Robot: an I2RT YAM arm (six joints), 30 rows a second.
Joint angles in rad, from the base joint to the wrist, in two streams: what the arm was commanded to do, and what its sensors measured. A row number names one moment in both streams.
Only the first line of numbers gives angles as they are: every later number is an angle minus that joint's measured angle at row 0.
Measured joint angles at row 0: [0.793 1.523 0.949 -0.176 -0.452 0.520]
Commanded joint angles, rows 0 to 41: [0.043 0.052 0.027 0.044 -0.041 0.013]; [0.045 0.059 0.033 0.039 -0.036 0.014]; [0.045 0.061 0.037 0.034 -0.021 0.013]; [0.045 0.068 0.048 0.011 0.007 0.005]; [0.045 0.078 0.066 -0.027 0.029 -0.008]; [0.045 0.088 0.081 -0.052 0.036 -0.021]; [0.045 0.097 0.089 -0.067 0.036 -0.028]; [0.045 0.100 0.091 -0.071 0.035 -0.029]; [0.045 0.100 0.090 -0.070 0.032 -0.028]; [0.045 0.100 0.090 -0.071 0.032 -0.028]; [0.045 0.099 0.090 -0.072 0.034 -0.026]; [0.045 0.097 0.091 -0.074 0.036 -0.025]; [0.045 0.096 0.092 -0.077 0.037 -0.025]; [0.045 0.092 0.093 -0.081 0.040 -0.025]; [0.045 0.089 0.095 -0.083 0.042 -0.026]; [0.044 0.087 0.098 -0.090 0.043 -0.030]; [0.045 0.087 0.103 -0.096 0.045 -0.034]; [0.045 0.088 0.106 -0.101 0.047 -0.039]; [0.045 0.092 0.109 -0.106 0.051 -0.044]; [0.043 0.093 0.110 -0.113 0.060 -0.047]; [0.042 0.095 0.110 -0.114 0.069 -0.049]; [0.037 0.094 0.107 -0.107 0.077 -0.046]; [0.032 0.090 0.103 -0.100 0.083 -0.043]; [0.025 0.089 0.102 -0.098 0.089 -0.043]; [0.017 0.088 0.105 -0.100 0.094 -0.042]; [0.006 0.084 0.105 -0.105 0.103 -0.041]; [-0.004 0.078 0.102 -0.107 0.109 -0.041]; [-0.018 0.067 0.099 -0.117 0.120 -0.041]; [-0.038 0.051 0.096 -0.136 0.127 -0.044]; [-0.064 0.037 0.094 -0.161 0.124 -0.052]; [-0.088 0.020 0.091 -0.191 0.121 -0.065]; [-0.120 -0.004 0.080 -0.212 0.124 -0.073]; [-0.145 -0.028 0.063 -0.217 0.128 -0.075]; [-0.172 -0.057 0.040 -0.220 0.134 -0.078]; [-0.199 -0.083 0.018 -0.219 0.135 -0.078]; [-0.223 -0.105 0.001 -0.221 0.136 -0.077]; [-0.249 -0.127 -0.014 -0.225 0.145 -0.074]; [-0.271 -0.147 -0.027 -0.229 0.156 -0.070]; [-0.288 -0.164 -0.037 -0.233 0.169 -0.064]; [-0.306 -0.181 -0.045 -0.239 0.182 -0.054]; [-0.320 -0.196 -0.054 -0.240 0.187 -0.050]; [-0.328 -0.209 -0.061 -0.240 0.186 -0.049]
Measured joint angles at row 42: [-0.307 -0.181 -0.035 -0.197 0.153 -0.053]
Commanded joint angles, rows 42 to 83: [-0.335 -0.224 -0.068 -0.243 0.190 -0.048]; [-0.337 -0.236 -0.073 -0.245 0.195 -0.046]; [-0.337 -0.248 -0.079 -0.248 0.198 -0.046]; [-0.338 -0.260 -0.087 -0.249 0.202 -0.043]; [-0.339 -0.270 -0.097 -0.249 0.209 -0.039]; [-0.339 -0.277 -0.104 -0.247 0.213 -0.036]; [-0.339 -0.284 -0.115 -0.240 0.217 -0.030]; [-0.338 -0.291 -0.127 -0.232 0.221 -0.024]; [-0.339 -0.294 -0.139 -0.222 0.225 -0.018]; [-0.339 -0.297 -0.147 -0.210 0.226 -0.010]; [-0.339 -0.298 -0.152 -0.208 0.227 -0.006]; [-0.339 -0.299 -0.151 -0.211 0.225 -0.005]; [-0.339 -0.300 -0.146 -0.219 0.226 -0.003]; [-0.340 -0.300 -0.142 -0.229 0.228 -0.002]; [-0.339 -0.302 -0.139 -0.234 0.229 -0.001]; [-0.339 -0.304 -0.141 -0.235 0.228 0.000]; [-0.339 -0.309 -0.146 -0.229 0.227 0.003]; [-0.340 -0.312 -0.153 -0.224 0.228 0.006]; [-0.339 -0.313 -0.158 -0.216 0.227 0.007]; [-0.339 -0.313 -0.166 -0.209 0.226 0.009]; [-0.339 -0.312 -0.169 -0.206 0.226 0.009]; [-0.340 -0.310 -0.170 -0.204 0.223 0.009]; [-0.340 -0.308 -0.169 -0.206 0.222 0.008]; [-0.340 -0.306 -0.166 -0.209 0.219 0.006]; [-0.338 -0.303 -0.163 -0.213 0.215 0.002]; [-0.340 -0.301 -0.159 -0.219 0.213 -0.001]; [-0.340 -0.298 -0.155 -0.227 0.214 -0.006]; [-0.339 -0.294 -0.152 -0.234 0.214 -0.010]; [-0.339 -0.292 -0.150 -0.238 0.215 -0.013]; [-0.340 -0.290 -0.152 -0.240 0.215 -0.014]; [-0.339 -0.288 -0.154 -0.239 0.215 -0.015]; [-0.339 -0.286 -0.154 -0.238 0.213 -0.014]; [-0.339 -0.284 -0.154 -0.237 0.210 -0.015]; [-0.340 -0.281 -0.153 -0.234 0.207 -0.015]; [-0.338 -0.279 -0.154 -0.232 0.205 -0.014]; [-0.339 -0.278 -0.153 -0.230 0.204 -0.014]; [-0.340 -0.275 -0.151 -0.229 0.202 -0.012]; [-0.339 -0.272 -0.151 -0.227 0.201 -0.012]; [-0.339 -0.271 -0.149 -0.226 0.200 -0.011]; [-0.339 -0.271 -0.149 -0.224 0.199 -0.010]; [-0.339 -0.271 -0.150 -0.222 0.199 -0.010]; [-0.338 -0.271 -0.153 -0.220 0.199 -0.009]
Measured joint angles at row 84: [-0.337 -0.279 -0.161 -0.217 0.208 -0.001]
